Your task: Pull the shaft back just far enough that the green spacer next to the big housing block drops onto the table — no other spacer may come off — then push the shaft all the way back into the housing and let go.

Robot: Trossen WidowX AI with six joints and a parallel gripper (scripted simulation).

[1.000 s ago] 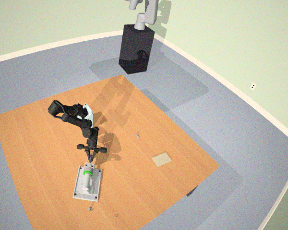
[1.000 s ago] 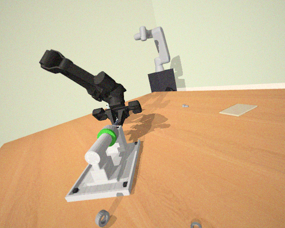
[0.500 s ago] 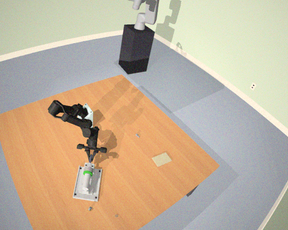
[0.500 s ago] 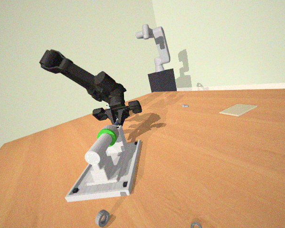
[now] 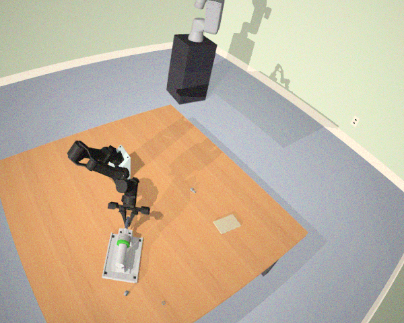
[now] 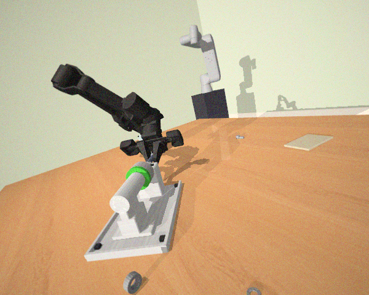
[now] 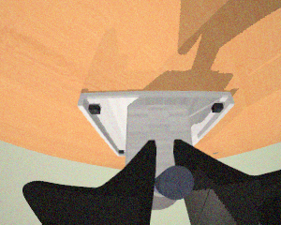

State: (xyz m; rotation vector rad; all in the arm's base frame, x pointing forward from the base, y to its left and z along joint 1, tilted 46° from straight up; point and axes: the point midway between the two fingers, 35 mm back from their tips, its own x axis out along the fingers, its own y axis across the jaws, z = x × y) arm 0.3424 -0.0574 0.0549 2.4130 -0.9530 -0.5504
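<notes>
Right now my gripper tip is 50 mm short of the shaft, 30 mm to the left of it and 20 mm below it. From my gripper tip the other things lie so: grey bolt (110 mm behind, 420 mm to the left, 50 mm below); green spacer (90 mm ahead, 60 mm to the right, 20 mm above); flat beige tile (140 mm ahead, 470 mm to the left, 50 mm below).
</notes>
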